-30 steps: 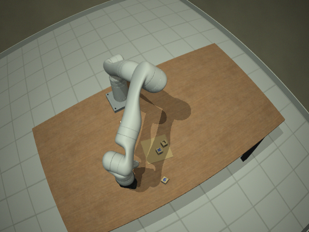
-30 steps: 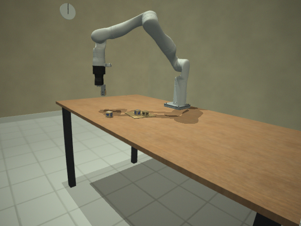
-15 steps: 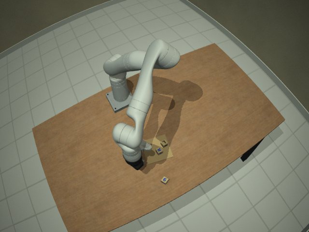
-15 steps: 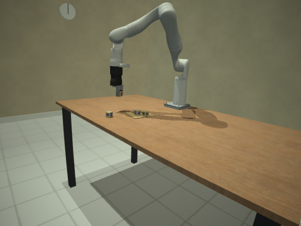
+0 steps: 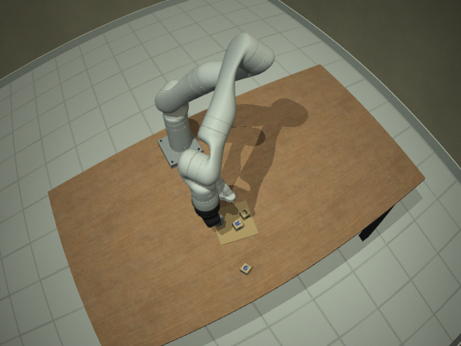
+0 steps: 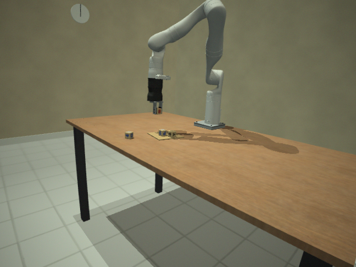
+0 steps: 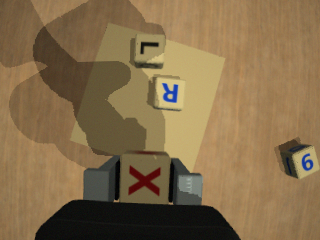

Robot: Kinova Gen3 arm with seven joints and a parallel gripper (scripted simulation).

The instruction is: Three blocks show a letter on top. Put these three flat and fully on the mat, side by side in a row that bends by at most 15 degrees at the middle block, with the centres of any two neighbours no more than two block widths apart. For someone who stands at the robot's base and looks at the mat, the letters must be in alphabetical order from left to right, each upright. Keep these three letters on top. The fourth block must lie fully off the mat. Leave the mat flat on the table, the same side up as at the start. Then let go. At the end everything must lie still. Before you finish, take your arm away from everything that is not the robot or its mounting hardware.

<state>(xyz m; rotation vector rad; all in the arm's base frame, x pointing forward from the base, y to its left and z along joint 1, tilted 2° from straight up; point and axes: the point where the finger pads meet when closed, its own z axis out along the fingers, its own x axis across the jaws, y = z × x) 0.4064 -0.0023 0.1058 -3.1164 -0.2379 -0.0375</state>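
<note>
My gripper is now 120 mm above the mat, 60 mm to the right of it and 10 mm past it. Round my hand: block: 170 mm ahead, 110 mm below, 30 mm to the left.
</note>
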